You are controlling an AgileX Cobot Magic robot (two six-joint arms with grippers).
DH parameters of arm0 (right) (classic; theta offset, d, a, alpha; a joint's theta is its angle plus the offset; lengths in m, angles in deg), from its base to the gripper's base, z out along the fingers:
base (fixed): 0 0 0 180
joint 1: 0 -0.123 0 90
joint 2: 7.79 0 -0.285 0
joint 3: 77.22 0 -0.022 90
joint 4: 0 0.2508 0 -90
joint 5: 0 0 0.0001 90
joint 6: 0 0.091 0 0
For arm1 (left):
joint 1: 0 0.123 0 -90
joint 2: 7.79 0 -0.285 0
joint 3: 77.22 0 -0.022 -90
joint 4: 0 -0.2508 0 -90
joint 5: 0 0 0.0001 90
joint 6: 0 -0.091 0 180
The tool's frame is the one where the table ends.
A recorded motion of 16 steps. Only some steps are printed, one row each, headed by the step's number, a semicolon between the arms.
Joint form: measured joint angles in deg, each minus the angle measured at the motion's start. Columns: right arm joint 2, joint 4, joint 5, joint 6, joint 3, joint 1; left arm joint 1, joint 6, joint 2, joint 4, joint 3, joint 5.
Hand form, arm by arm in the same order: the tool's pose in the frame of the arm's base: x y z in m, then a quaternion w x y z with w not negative. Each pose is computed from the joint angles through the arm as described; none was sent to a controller.
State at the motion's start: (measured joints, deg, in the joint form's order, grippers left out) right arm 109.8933 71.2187 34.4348 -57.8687 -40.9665 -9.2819; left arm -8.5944 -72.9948 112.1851 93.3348 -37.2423 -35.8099
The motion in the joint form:
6: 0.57 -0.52 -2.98 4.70 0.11 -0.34; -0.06 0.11 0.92 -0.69 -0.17 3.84
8: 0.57 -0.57 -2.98 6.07 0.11 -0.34; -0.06 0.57 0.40 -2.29 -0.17 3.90
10: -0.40 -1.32 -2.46 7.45 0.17 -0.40; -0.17 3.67 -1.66 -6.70 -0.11 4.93
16: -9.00 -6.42 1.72 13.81 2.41 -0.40; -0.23 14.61 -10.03 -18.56 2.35 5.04
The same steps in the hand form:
6: 0.2699 0.0913 0.0801 0.06202 0.01004 0.96032 0.27173; 0.2672 -0.0894 0.0660 0.10178 -0.04561 0.94563 -0.30552
8: 0.2699 0.0913 0.0800 0.05870 0.02112 0.96019 0.27229; 0.2664 -0.0893 0.0681 0.10175 -0.03508 0.94681 -0.30328
10: 0.2691 0.0919 0.0847 0.05899 0.02317 0.95918 0.27560; 0.2649 -0.0881 0.0758 0.10389 -0.02058 0.95056 -0.29193
16: 0.2535 0.0926 0.1195 0.06482 0.01292 0.95263 0.29685; 0.2489 -0.0842 0.1043 0.10520 -0.00165 0.95474 -0.27820

